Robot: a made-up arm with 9 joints.
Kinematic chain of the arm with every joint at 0, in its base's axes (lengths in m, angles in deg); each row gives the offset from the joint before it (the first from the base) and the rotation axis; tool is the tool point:
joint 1: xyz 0 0 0.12 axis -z
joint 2: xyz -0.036 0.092 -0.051 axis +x
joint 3: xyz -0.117 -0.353 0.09 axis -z
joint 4: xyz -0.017 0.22 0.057 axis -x
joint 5: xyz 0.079 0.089 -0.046 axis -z
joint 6: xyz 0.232 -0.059 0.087 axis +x
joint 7: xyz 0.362 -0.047 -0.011 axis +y
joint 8: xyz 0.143 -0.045 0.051 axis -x
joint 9: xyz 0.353 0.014 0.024 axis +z
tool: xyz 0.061 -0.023 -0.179
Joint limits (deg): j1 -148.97..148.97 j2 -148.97..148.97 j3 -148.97..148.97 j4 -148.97..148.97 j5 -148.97..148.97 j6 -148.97..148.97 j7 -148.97..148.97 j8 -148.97..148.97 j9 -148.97..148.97
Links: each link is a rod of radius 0.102 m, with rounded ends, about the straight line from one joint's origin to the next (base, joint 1, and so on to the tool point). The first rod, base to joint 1, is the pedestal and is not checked.
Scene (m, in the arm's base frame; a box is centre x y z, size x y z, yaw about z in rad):
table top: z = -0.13
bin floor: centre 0.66 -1.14 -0.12 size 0.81 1 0.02 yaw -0.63
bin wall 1: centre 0.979 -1.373 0.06 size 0.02 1 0.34 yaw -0.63
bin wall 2: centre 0.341 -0.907 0.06 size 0.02 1 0.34 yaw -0.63
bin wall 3: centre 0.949 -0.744 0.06 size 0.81 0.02 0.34 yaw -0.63
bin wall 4: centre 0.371 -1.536 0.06 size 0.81 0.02 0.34 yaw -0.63
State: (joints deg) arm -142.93 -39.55 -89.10 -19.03 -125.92 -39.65 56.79 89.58 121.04
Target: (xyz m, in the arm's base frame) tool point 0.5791 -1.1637 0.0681
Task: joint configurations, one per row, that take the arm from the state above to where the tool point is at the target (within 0.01 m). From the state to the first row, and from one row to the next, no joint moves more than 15 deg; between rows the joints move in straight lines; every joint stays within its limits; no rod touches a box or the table.
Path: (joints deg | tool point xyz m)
1: -139.69 -40.23 -80.94 -17.11 -119.70 -39.43 63.30 87.53 121.32 | 0.8673 -1.0957 0.3074
2: -136.45 -40.91 -72.77 -15.18 -113.49 -39.22 69.82 85.49 121.60 | 0.5791 -1.1637 0.0680

